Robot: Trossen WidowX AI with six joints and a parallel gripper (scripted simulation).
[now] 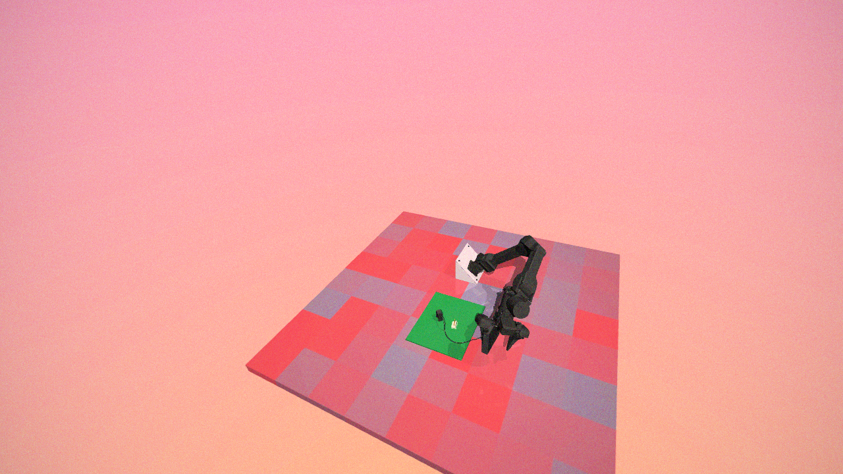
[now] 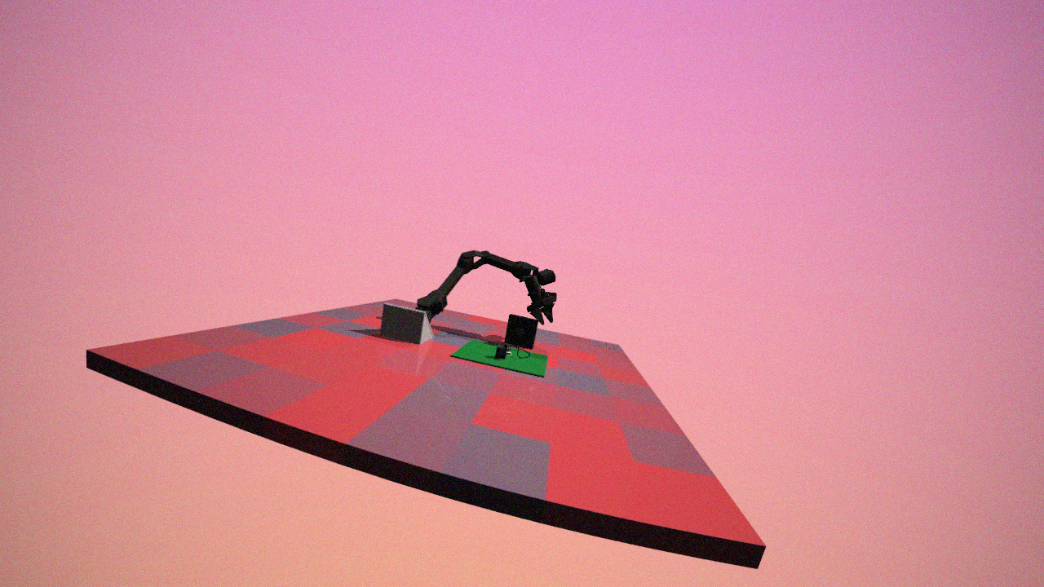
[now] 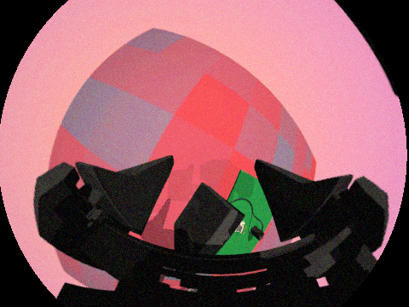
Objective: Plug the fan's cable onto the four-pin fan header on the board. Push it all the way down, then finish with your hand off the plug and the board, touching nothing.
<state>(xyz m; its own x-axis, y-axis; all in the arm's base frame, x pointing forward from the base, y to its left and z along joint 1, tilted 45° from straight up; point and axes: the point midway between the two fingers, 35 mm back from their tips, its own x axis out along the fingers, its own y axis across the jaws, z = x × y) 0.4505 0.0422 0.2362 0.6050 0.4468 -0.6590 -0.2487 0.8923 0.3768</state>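
Now: gripper tip 16 cm past the dark fan cable plug, 26 cm to the left of it and 8 cm above it. Round my gripper tip: pale four-pin fan header: 14 cm behind, 19 cm to the right, 11 cm below; green board: 15 cm behind, 22 cm to the right, 12 cm below; black fan: 10 cm behind, 4 cm to the right, 5 cm below.
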